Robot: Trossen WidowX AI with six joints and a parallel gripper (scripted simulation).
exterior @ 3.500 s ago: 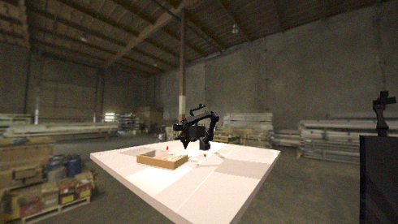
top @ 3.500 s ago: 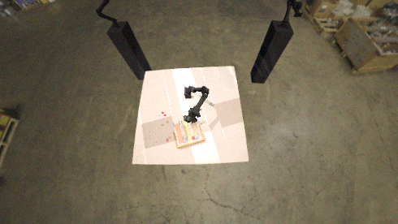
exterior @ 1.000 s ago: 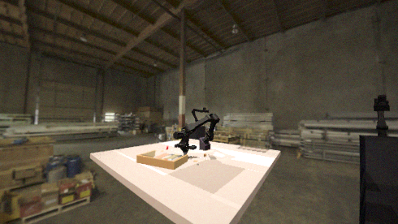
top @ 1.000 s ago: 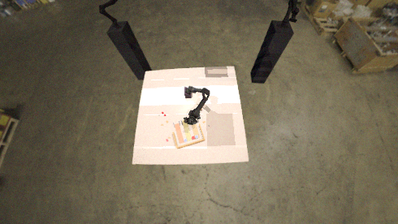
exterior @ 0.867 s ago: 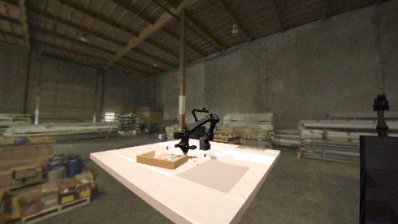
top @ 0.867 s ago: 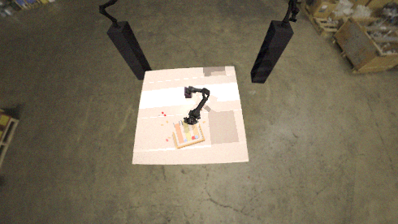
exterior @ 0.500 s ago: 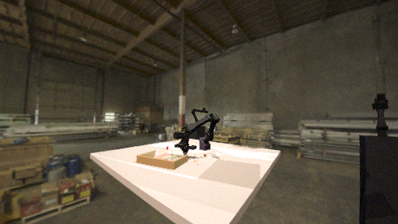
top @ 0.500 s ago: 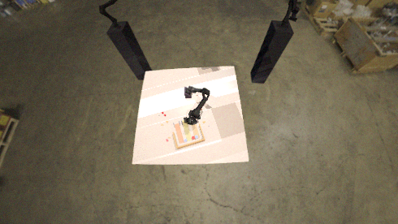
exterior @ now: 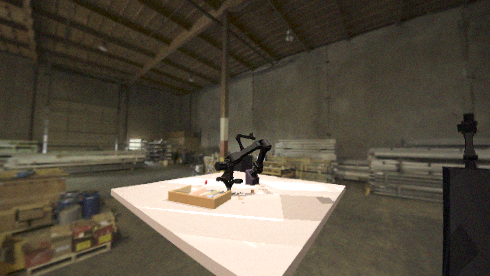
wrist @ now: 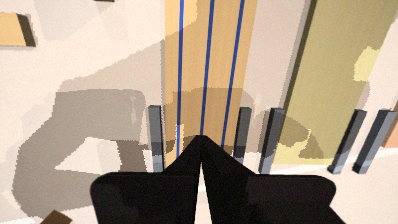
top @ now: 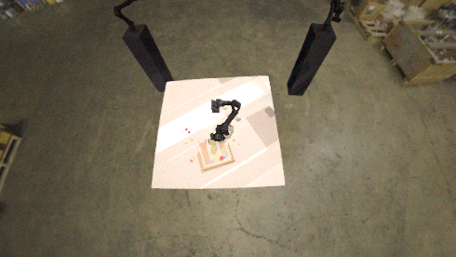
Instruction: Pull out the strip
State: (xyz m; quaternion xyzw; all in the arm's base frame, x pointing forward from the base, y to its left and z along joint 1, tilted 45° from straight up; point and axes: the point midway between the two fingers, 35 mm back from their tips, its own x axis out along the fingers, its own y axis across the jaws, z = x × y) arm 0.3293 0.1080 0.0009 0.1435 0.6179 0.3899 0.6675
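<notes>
Now: the brown block 14 cm behind my gripper tip and 9 cm to the left of it.
</notes>
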